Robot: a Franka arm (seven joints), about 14 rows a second.
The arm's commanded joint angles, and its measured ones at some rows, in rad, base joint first. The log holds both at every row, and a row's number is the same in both.
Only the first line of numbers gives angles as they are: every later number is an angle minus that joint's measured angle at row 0.
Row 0, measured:
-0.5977, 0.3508, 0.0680, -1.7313, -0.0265, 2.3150, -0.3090
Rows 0 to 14, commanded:
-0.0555, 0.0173, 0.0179, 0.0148, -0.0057, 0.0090, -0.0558
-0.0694, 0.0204, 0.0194, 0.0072, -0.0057, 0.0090, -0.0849
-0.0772, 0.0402, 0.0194, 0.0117, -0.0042, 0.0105, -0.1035
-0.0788, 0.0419, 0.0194, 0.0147, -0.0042, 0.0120, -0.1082
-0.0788, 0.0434, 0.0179, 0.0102, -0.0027, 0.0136, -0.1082
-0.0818, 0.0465, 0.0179, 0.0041, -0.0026, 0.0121, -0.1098
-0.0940, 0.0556, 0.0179, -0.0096, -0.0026, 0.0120, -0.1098
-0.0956, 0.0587, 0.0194, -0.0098, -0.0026, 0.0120, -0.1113
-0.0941, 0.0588, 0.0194, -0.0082, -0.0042, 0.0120, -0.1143
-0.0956, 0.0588, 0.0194, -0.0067, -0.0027, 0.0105, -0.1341
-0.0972, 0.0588, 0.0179, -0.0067, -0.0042, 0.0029, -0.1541
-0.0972, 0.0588, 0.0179, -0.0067, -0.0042, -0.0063, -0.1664
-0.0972, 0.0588, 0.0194, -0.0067, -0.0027, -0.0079, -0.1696
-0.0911, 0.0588, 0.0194, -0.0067, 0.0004, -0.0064, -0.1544
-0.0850, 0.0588, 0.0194, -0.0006, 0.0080, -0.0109, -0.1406
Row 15, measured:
-0.0783, 0.0613, 0.0041, -0.0036, 0.0008, 0.0010, -0.1470
